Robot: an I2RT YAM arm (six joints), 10 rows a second.
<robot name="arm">
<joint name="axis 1" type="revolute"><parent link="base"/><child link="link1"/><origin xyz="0 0 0.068"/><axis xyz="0 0 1"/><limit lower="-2.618" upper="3.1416"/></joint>
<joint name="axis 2" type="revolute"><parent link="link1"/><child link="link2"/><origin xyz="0.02 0.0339 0.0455"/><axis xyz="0 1 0"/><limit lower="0" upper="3.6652"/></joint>
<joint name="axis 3" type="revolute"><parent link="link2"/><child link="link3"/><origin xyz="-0.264 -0.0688 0"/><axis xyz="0 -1 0"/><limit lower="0" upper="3.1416"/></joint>
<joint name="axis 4" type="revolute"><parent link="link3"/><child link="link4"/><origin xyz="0.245 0.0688 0.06"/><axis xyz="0 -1 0"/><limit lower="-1.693" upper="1.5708"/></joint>
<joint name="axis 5" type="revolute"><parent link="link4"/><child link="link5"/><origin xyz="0.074 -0.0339 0.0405"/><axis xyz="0 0 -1"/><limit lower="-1.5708" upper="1.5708"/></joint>
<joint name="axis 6" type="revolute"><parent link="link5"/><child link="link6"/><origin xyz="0.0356 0 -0.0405"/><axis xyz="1 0 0"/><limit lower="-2.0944" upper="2.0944"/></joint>
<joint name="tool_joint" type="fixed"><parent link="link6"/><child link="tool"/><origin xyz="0 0 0" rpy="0 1.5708 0"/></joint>
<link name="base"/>
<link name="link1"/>
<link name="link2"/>
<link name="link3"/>
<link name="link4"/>
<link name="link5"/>
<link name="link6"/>
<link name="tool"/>
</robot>
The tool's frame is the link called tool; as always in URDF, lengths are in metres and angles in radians.
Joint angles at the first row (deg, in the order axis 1, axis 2, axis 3, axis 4, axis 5, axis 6):
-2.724 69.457 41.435 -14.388 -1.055 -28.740
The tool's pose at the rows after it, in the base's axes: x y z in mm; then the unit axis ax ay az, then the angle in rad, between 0 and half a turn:
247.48, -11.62, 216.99, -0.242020, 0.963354, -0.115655, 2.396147
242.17, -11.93, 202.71, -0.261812, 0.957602, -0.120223, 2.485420
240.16, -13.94, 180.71, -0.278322, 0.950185, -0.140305, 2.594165
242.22, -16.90, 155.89, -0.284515, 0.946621, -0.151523, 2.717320
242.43, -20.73, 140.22, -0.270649, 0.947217, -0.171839, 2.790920
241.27, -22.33, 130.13, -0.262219, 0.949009, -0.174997, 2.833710
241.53, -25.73, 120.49, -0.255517, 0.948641, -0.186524, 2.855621
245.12, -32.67, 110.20, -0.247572, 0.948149, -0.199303, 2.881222
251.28, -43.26, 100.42, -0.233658, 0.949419, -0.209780, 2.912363
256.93, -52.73, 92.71, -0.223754, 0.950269, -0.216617, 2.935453
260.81, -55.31, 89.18, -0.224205, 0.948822, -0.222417, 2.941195
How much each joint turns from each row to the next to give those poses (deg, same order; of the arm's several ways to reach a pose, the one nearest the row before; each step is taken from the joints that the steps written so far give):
0.001 -0.035 -0.866 -2.123 0.810 -2.088
0.042 0.967 -1.350 -2.362 1.196 -2.781
0.001 3.013 -1.956 -0.045 3.388 -3.090
-0.192 5.354 -0.906 0.242 3.314 -1.607
-0.347 3.362 -0.843 1.139 3.823 0.551
-0.200 2.049 -0.592 0.432 1.347 0.749
-0.572 2.039 -0.858 2.297 1.585 -0.087
-1.333 3.116 -0.053 2.635 1.545 -0.694
-2.068 3.812 0.998 2.035 1.325 -0.599
-1.790 3.182 1.143 1.543 0.815 -0.716
-0.339 1.563 0.617 1.089 0.600 -0.569

